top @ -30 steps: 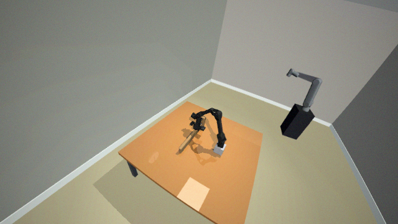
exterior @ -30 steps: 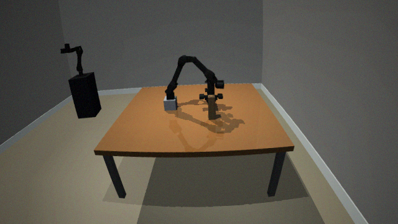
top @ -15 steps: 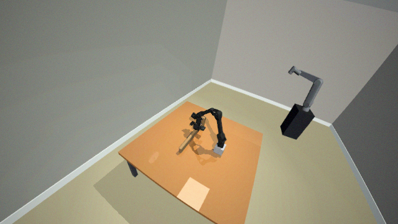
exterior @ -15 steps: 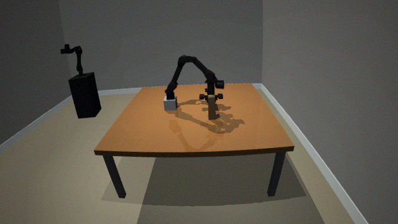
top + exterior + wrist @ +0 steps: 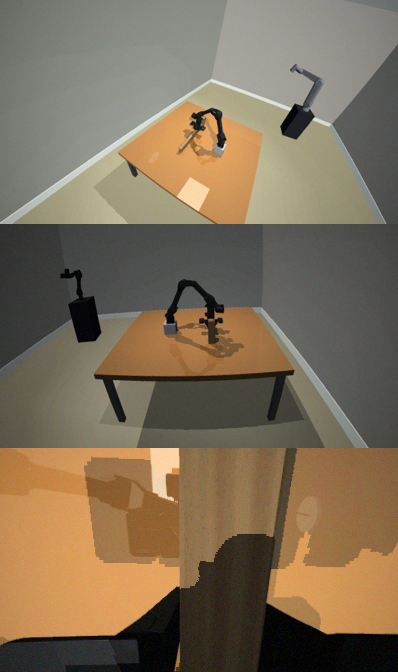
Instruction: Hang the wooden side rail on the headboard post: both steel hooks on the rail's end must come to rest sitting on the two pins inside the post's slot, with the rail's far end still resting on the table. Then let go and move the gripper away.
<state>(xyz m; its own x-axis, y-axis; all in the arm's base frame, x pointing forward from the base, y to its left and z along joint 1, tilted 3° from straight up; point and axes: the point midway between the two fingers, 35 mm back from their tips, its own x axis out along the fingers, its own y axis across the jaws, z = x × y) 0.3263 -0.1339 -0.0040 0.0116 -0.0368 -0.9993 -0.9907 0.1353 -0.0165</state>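
My gripper tip is 130 mm to the left of the headboard post, 40 mm below it and 20 mm past it.
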